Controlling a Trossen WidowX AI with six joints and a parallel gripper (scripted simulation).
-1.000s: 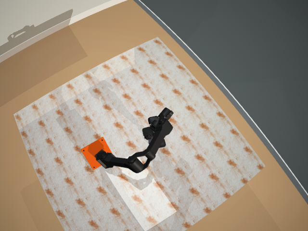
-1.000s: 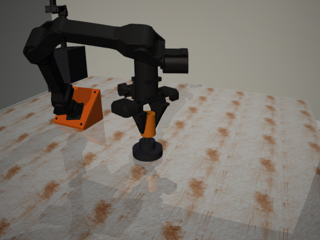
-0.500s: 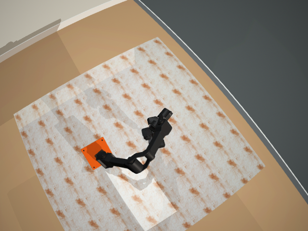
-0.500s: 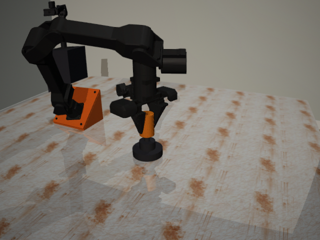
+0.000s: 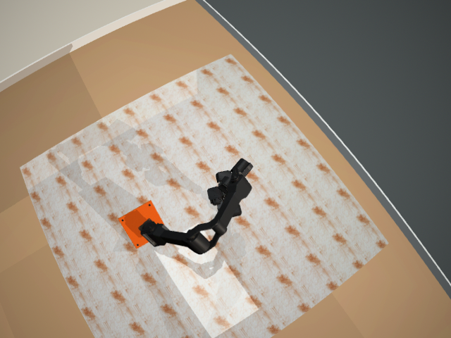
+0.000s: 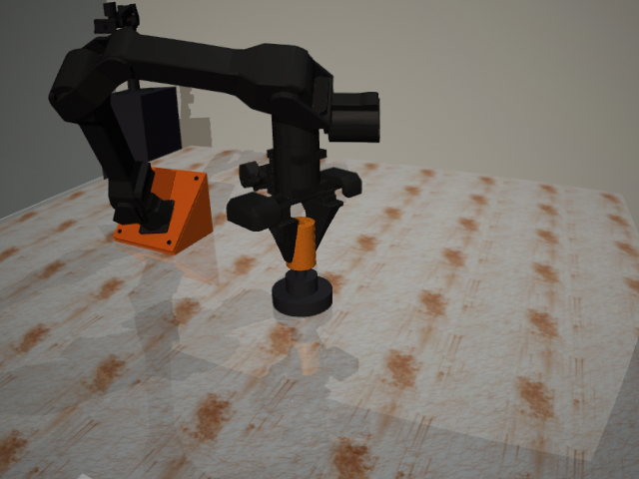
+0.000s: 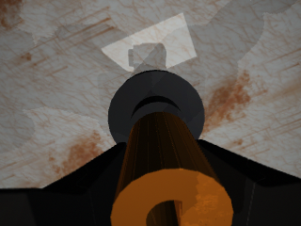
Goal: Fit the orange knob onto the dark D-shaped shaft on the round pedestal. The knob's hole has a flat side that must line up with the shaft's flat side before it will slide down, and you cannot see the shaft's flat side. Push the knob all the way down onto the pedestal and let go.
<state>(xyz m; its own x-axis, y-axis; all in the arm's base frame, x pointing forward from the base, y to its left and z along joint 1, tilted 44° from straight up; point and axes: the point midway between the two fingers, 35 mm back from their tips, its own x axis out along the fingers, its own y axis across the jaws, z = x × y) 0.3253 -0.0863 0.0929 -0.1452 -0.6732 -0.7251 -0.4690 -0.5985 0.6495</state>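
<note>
The orange knob is 2 cm above my gripper tip. Also, from my gripper tip: dark round pedestal: 4 cm below.
</note>
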